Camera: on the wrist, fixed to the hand. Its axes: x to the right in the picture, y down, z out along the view.
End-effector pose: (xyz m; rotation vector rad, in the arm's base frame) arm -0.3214 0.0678 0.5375 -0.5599 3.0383 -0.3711
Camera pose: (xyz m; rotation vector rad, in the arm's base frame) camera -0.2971 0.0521 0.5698 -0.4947 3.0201 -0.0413
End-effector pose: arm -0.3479 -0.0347 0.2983 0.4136 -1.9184 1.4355
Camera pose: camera -0.3084 -0.0232 0.3121 0.3393 -2.1285 1.2590
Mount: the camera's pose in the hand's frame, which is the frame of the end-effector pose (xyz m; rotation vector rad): -0.0167 -0.0304 -0.0260 -0.1995 -0.0834 0.0488
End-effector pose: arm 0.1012 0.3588 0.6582 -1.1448 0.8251 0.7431
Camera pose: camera 0.1140 0.3247 0.6817 -1.2655 0.7227 0.9236
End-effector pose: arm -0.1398 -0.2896 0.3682 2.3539 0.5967 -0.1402
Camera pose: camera -0.1701 -0.2591 0.3737 2.1565 0.4891 -0.1489
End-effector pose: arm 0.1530 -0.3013 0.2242 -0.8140 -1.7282 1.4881
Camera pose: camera 0.1834 -0.3051 0.2548 -0.9132 -1.9551 1.4146
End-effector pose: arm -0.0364 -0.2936 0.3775 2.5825 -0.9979 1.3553
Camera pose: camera -0.0445 -0.2523 0.3879 2.4991 -1.1516 1.1024
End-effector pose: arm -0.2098 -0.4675 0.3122 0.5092 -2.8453 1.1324
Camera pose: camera -0.1867 -0.4658 0.3488 -0.4801 2.9672 -0.8257
